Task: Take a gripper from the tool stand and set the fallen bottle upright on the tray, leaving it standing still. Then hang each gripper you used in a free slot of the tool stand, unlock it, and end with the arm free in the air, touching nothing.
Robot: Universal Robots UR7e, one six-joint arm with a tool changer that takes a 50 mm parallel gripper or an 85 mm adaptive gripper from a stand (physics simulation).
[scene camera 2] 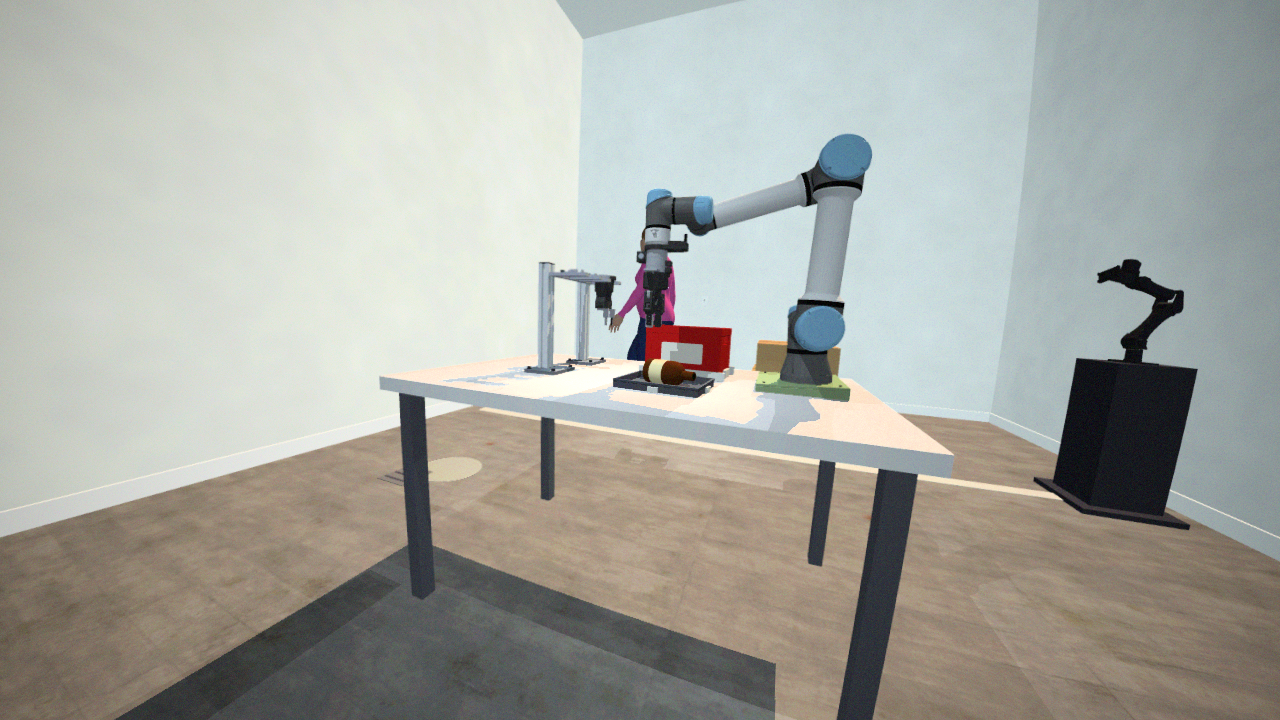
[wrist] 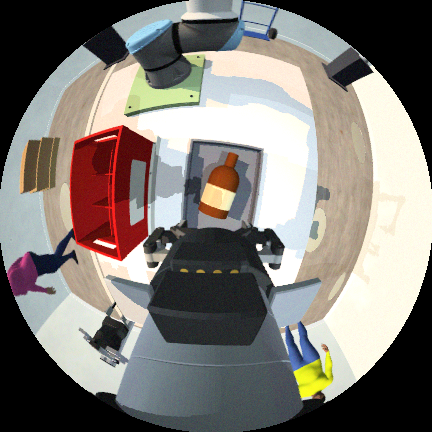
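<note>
A gripper [wrist: 111, 332] and a gripper [scene camera 2: 655, 279] are visible. Also present: a brown bottle [scene camera 2: 660, 371], which is the bottle [wrist: 223, 180] as well.
</note>
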